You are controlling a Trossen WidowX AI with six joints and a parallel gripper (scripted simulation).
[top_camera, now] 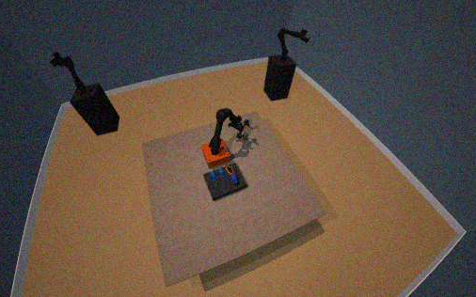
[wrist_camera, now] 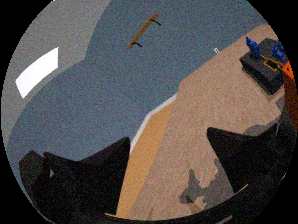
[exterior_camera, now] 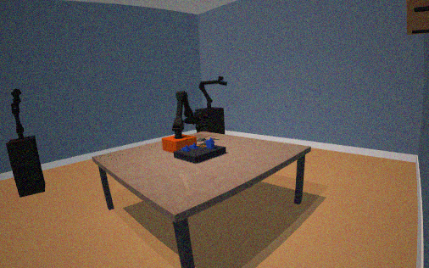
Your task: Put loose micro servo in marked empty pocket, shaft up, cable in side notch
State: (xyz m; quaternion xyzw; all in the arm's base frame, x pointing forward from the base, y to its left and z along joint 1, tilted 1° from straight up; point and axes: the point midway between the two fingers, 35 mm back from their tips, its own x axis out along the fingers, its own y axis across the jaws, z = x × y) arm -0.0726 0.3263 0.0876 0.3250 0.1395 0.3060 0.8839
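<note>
Now: the deck 35 cm ahead of my gripper tip, 33 cm to the right of it and 16 cm below it.
</note>
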